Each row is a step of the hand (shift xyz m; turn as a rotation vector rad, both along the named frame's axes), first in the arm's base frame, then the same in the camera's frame.
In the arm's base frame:
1: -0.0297 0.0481 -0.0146 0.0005 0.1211 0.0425
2: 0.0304 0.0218 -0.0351 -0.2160 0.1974 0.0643
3: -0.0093 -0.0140 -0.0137 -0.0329 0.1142 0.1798
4: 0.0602 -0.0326 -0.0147 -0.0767 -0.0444 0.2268
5: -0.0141 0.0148 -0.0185 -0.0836 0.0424 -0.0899
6: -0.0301 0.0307 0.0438 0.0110 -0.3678 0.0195
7: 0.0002 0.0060 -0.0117 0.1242 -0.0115 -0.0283
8: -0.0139 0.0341 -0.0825 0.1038 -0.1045 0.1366
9: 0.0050 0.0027 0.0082 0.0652 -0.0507 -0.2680
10: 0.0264 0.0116 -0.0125 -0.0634 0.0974 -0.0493
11: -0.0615 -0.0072 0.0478 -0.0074 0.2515 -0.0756
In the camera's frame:
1: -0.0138 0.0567 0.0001 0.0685 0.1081 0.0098
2: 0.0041 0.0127 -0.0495 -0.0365 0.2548 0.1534
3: -0.0200 -0.0083 -0.0016 0.1356 0.1004 0.1341
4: 0.0197 -0.0505 -0.0443 0.0855 -0.0355 0.2252
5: -0.0169 0.0206 -0.0071 -0.1019 0.0782 -0.0194
6: 0.0192 0.0351 0.0465 -0.1007 -0.3471 0.0719
7: -0.0057 0.0066 -0.0098 0.0603 -0.0527 -0.0997
8: -0.0531 0.0446 -0.0579 0.1261 -0.1476 0.0517
9: 0.0097 -0.0001 0.0023 -0.1519 -0.0446 -0.2315
10: 0.0131 0.0025 -0.0285 -0.0432 0.1180 -0.0123
11: -0.0116 0.0109 0.0766 0.0274 0.2433 -0.0952

